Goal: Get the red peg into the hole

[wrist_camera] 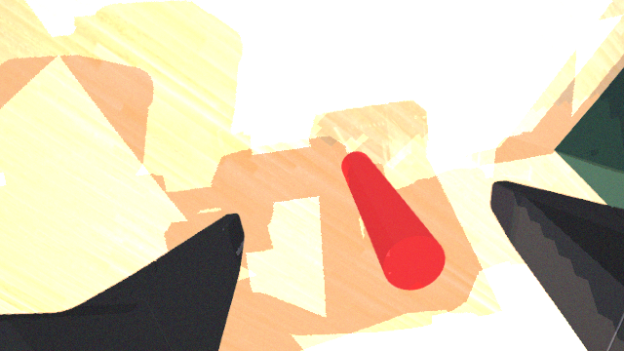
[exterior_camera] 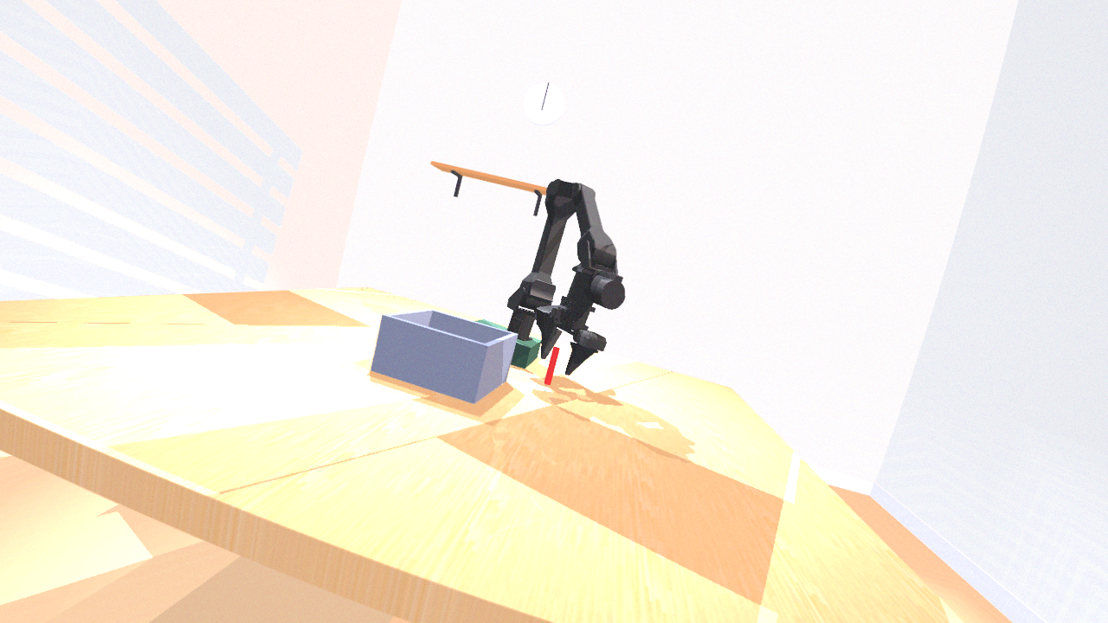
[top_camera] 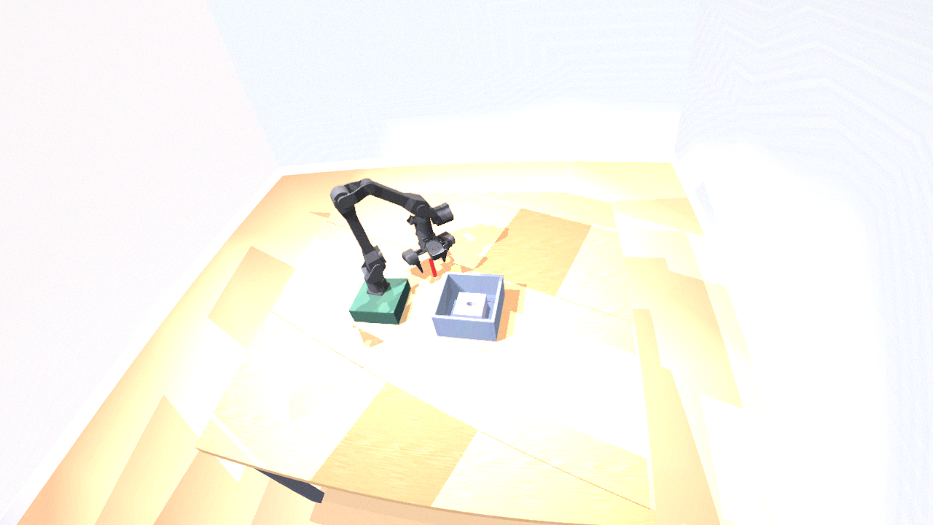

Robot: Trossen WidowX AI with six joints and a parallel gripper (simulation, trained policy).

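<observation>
My gripper tip is 10 mm to the left of the red peg. The rest, counted from my gripper tip: blue-grey box 190 mm ahead, 150 mm to the right, 10 mm below.
</observation>
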